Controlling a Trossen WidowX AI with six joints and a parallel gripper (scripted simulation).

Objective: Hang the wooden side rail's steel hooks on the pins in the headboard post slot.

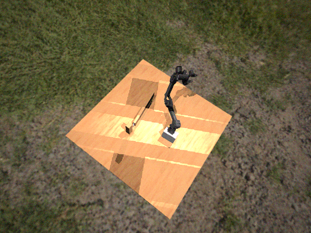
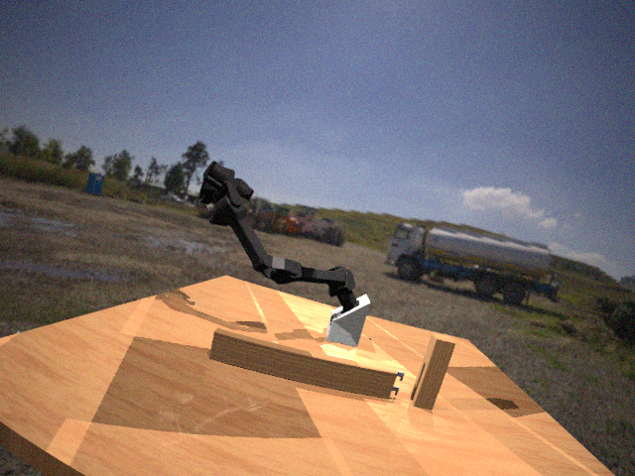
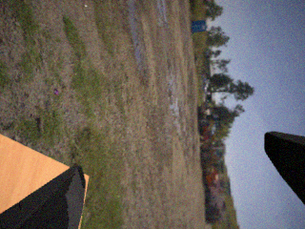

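Right now the headboard post is 76 cm to the left of my gripper tip, 28 cm ahead of it and 27 cm below it.
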